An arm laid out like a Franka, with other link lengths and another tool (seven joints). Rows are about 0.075 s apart.
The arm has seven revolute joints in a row. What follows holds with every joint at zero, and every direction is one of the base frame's. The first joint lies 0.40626 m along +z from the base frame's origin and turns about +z. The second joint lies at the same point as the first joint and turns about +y. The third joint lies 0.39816 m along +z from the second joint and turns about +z. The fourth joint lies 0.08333 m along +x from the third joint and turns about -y. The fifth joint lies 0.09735 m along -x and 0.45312 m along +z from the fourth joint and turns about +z. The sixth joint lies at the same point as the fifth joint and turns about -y. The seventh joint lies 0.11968 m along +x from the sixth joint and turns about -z. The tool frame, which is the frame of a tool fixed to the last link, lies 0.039 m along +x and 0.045 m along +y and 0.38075 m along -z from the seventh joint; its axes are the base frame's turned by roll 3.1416, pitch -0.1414 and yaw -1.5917 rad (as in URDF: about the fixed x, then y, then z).
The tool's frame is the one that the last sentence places.
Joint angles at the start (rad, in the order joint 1, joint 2, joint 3, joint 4, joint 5, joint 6, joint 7):
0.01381, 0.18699, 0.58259, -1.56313, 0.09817, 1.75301, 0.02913
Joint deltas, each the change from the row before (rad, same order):
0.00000, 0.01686, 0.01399, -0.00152, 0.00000, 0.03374, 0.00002
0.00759, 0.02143, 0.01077, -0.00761, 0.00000, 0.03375, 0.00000
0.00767, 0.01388, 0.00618, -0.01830, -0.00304, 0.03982, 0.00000
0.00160, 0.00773, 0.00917, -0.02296, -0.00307, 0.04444, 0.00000
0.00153, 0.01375, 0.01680, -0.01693, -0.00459, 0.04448, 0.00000
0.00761, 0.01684, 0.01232, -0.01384, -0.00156, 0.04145, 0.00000
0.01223, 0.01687, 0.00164, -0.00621, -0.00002, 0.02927, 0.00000
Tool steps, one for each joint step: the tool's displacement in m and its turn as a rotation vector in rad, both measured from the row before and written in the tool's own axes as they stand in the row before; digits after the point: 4 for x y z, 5 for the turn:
-0.0096, -0.0108, 0.0051, 0.01758, -0.01255, -0.00780
-0.0129, -0.0076, 0.0124, 0.00691, -0.01441, -0.01173
-0.0089, -0.0059, 0.0141, 0.00889, -0.00644, -0.00824
-0.0069, -0.0057, 0.0118, 0.01480, -0.00389, -0.00539
-0.0123, -0.0064, 0.0113, 0.01612, -0.00845, -0.01210
-0.0146, -0.0055, 0.0121, 0.01256, -0.01259, -0.01241
-0.0102, -0.0047, 0.0105, 0.00699, -0.01120, -0.00726

